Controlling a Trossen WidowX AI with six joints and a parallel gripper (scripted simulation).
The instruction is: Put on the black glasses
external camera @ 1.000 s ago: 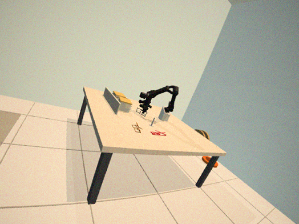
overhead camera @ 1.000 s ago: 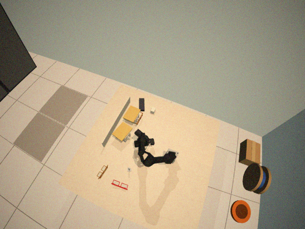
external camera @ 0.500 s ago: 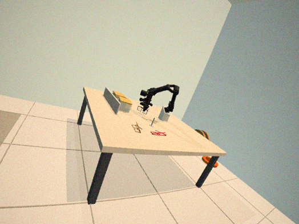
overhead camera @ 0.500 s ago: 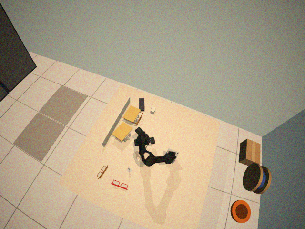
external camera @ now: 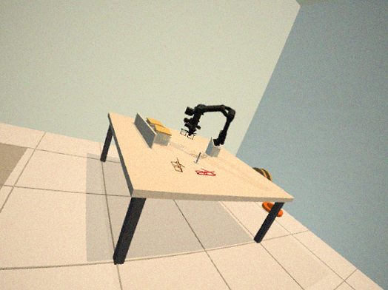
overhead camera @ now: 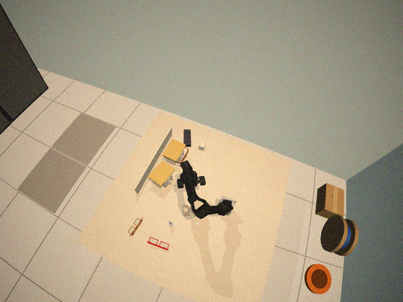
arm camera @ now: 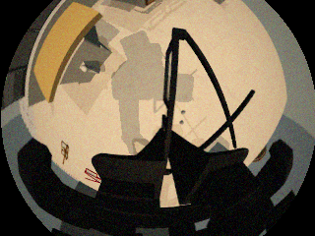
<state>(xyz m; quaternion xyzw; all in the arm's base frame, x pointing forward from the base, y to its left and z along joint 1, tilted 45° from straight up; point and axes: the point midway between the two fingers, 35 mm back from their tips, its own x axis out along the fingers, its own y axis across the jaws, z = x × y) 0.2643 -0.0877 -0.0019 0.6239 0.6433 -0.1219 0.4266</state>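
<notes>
My gripper tip is now 70 mm short of the upright pin, 270 mm to the right of it and 90 mm above it. The rest, counted from my gripper tip: grey upright panel (330 mm ahead, 170 mm to the right, 60 mm below); then dark box (150 mm ahead, 460 mm to the right, 100 mm below); then white cube (420 mm to the right, 90 mm below).
</notes>
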